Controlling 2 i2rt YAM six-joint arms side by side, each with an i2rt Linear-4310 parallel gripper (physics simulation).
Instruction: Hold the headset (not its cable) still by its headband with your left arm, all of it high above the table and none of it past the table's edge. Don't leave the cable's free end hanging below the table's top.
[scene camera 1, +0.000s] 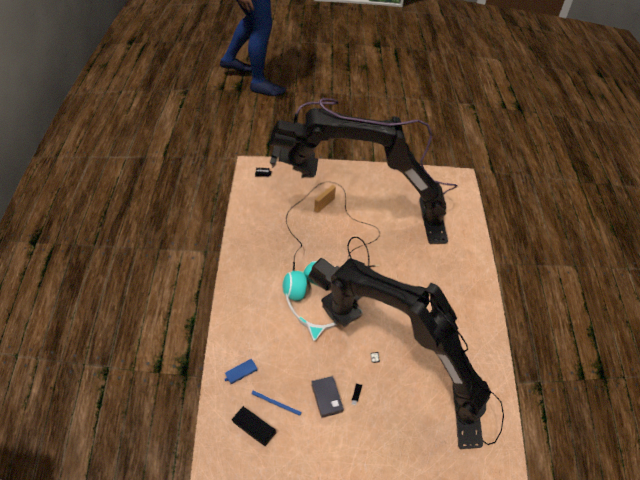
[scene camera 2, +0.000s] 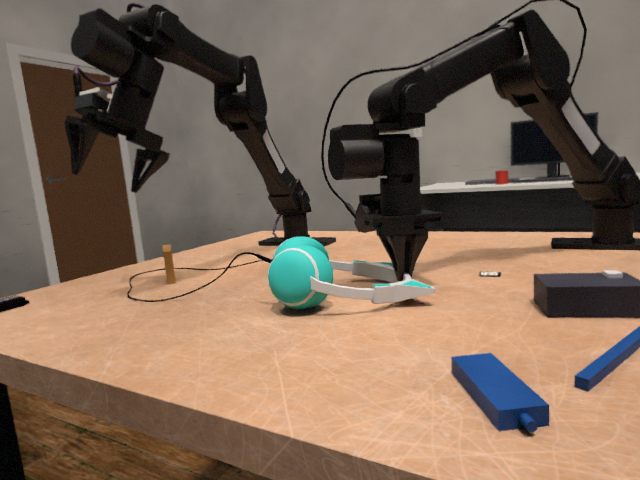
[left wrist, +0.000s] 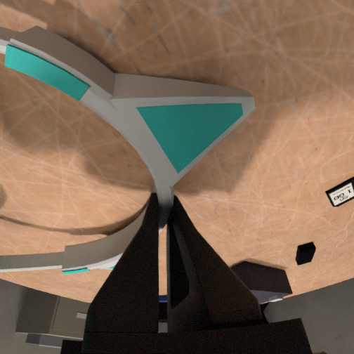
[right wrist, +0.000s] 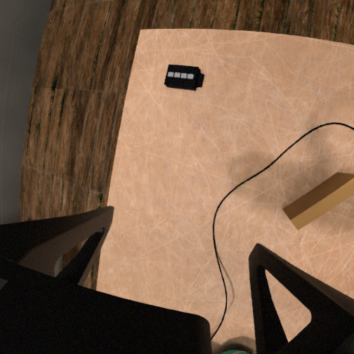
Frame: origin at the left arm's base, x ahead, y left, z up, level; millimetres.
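Seen in the pictures: left gripper, fingertip midpoint: (scene camera 1: 337, 322); right gripper, fingertip midpoint: (scene camera 1: 287, 171) (scene camera 2: 106, 183); left arm's base, origin of the base link: (scene camera 1: 467, 414) (scene camera 2: 612, 246); right arm's base, origin of the base link: (scene camera 1: 432, 220).
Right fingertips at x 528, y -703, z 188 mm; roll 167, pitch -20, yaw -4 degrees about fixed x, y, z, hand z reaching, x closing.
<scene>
Offsets run from my right fingertips to a thing's top centre. "*": to the spot under its first point. Level surfaces: height alone.
The teal and white headset (scene camera 1: 296, 285) (scene camera 2: 299, 279) lies near the middle of the table {dz -188 mm} (scene camera 1: 248, 320), ear cups toward the right arm. Its white headband {* dx -30, dy +393, dz -157 mm} (scene camera 2: 345, 292) (left wrist: 164, 186) carries two teal pointed ears. My left gripper (scene camera 2: 404, 276) (left wrist: 162, 199) points down, shut on the headband beside one ear, low over the table; the arm hides its fingers in scene camera 1. The thin black cable {* dx +1, dy +45, dz -184 mm} (scene camera 1: 286, 219) (scene camera 2: 175, 299) (right wrist: 215, 225) loops over the table; I cannot make out its free end. My right gripper (scene camera 2: 105, 181) (right wrist: 184, 233) is open and empty, high above the table's far left corner.
A wooden block {dx -125, dy -29, dz -128 mm} (scene camera 1: 325, 199) (scene camera 2: 169, 266) stands inside the cable loop. A small black item {dx +95, dy -164, dz -173 mm} (scene camera 1: 262, 172) (right wrist: 183, 77) lies near the far corner. A blue block {dx +106, dy +586, dz -173 mm} (scene camera 1: 241, 370), blue stick {dx +0, dy +670, dz -178 mm} (scene camera 1: 276, 403), black slab {dx +55, dy +742, dz -153 mm} (scene camera 1: 253, 425), dark box {dx -136, dy +652, dz -147 mm} (scene camera 1: 327, 396) and memory card {dx -272, dy +526, dz -186 mm} (scene camera 1: 375, 357) lie nearer.
</scene>
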